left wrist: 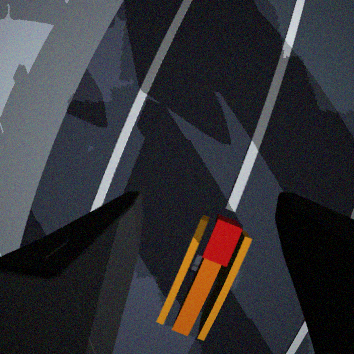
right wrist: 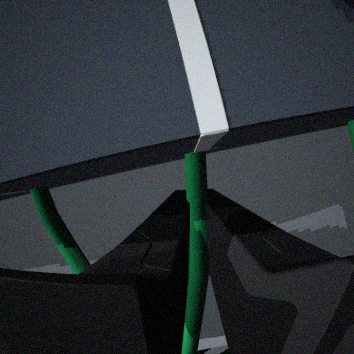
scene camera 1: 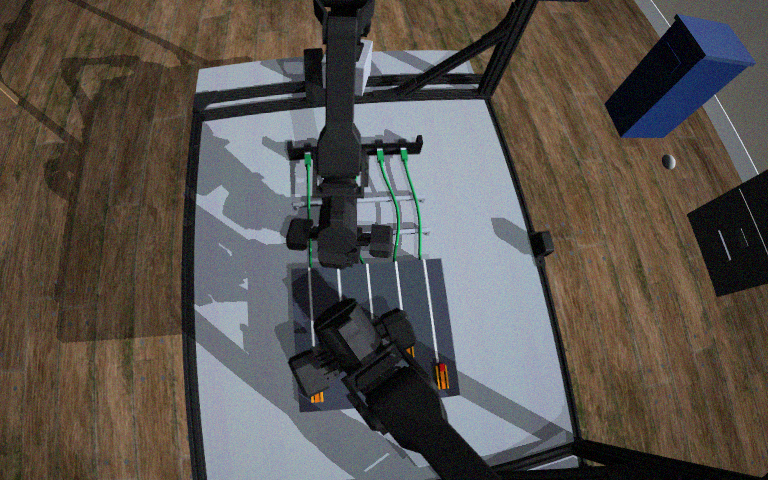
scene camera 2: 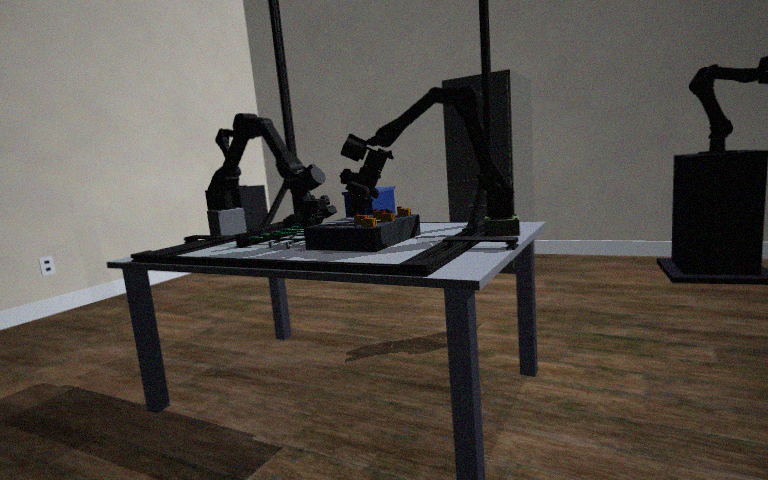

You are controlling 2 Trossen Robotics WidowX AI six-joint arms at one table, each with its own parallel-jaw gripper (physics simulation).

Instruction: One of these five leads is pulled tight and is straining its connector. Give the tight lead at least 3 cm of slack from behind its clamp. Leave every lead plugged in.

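Frame: origin at the left arm's base, x ahead, y left, z up, level; millimetres.
Seen in the pictures: left gripper, fingertip midpoint: (left wrist: 210,205) (scene camera 2: 352,216); right gripper, fingertip midpoint: (right wrist: 193,202); left arm's base, link origin: (scene camera 2: 501,217); right arm's base, link origin: (scene camera 2: 224,209).
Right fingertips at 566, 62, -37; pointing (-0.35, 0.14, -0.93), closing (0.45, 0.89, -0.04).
Note:
Pixels of each thing's top centre, then the offset from my right fingertips to it, as dx, dy, dz. "spot": a spot on its surface instead.
- black connector rail, surface spot: (scene camera 1: 419,147) spot: +189, -255, +18
- dark block, surface spot: (scene camera 1: 413,283) spot: -93, -105, +56
- clamp, top centre: (left wrist: 202,284) -162, +54, +80
- green lead, surface spot: (right wrist: 197,250) spot: +11, -5, +19
- white strip, surface spot: (right wrist: 200,65) spot: -23, +12, +57
Green leads (scene camera 1: 399,215) (right wrist: 55,225) run from the black connector rail (scene camera 1: 419,147) to the dark block (scene camera 1: 413,283). White strips cross the block towards orange clamps with red ends. Three clamps (scene camera 1: 441,376) (scene camera 2: 365,221) show partly or whole. My left gripper (scene camera 1: 351,350) (scene camera 2: 361,204) (left wrist: 210,205) is open, its fingers either side of one clamp (left wrist: 205,275), apart from it. That clamp is hidden in scene camera 1. My right gripper (scene camera 1: 338,250) (scene camera 2: 323,210) (right wrist: 193,202) is shut on a green lead (right wrist: 197,250) close to the block's edge, in line with a white strip (right wrist: 200,65).
Thin grey bars (scene camera 1: 423,200) cross beneath the leads between rail and block. A black frame (scene camera 1: 189,254) borders the table. A curved lead passes beside my right fingers. A blue cabinet (scene camera 1: 668,96) stands away from the table.

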